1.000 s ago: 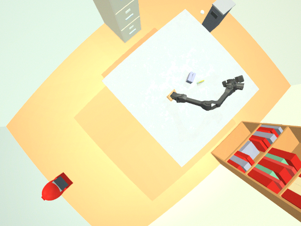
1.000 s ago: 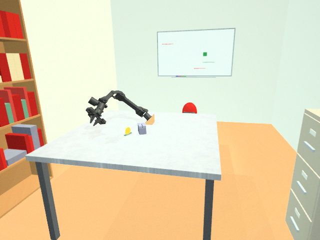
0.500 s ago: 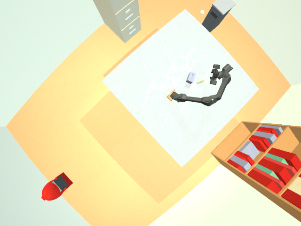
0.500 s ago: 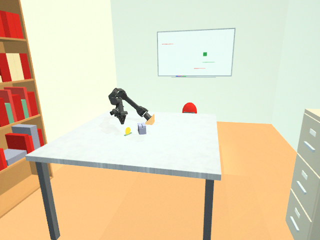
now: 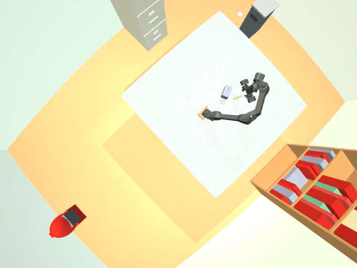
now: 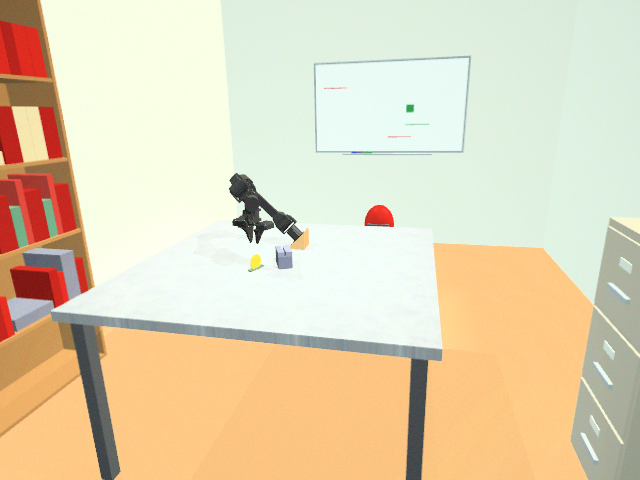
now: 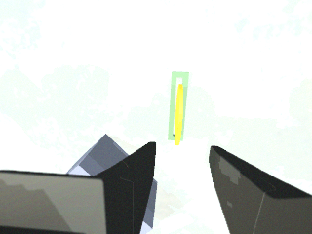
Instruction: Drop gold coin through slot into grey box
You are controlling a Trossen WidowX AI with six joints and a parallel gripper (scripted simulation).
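My gripper tip is 80 mm above the gold coin.
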